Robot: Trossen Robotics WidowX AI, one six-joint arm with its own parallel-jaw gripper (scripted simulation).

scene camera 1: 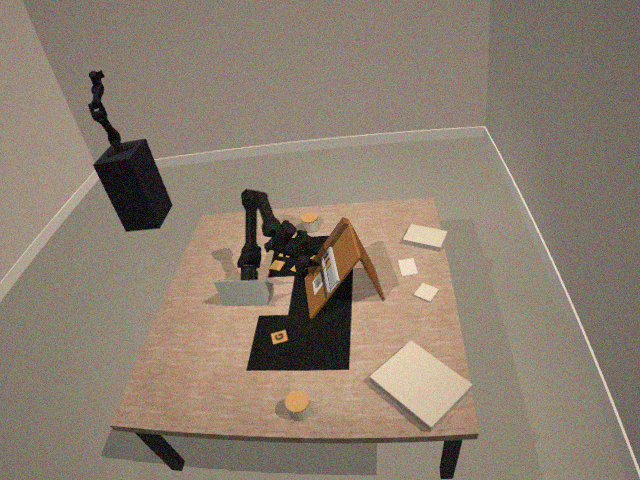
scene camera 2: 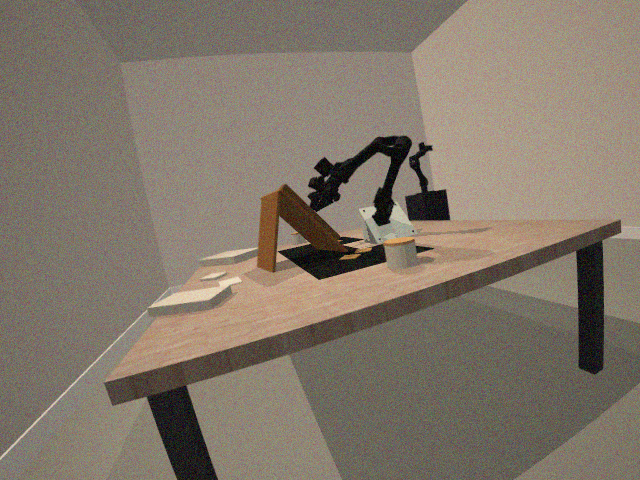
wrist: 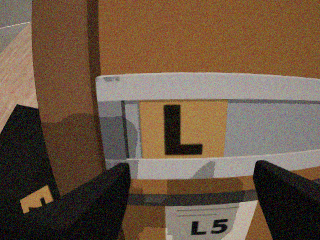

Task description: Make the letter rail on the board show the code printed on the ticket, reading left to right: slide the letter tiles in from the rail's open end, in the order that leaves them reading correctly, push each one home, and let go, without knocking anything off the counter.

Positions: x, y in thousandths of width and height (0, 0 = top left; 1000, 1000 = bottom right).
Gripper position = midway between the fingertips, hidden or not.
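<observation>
Visible in the scene: my gripper, in scene camera 1 (498, 541), in scene camera 2 (487, 441) and in the wrist view (608, 719).
</observation>
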